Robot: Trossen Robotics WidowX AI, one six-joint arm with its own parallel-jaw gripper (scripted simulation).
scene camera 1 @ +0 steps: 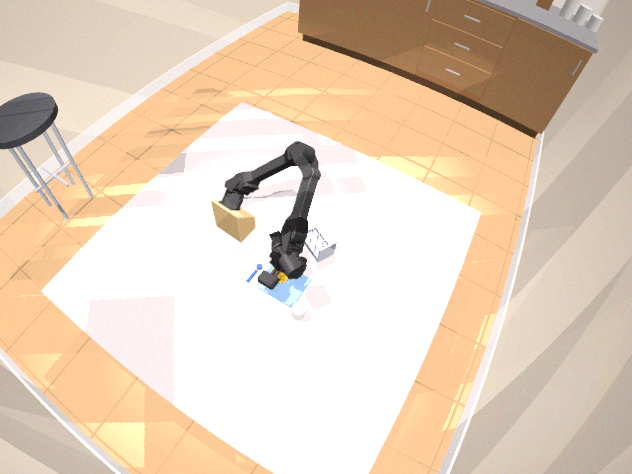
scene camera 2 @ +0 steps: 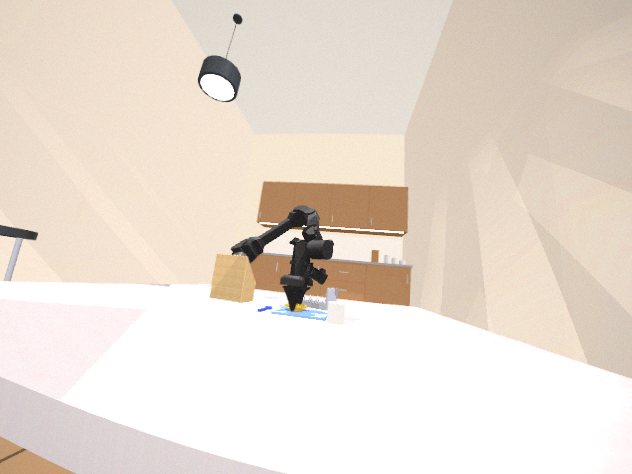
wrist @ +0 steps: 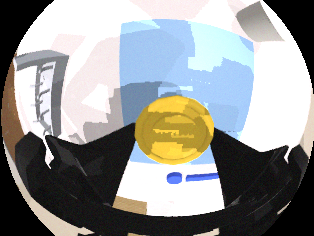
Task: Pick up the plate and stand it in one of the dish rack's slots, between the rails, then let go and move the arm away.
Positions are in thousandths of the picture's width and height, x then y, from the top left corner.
Labels:
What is my gripper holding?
A yellow plate.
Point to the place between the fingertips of my gripper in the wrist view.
556, 549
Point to a light blue mat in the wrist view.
At 505, 248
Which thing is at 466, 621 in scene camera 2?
My gripper.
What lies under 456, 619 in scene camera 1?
A light blue mat.

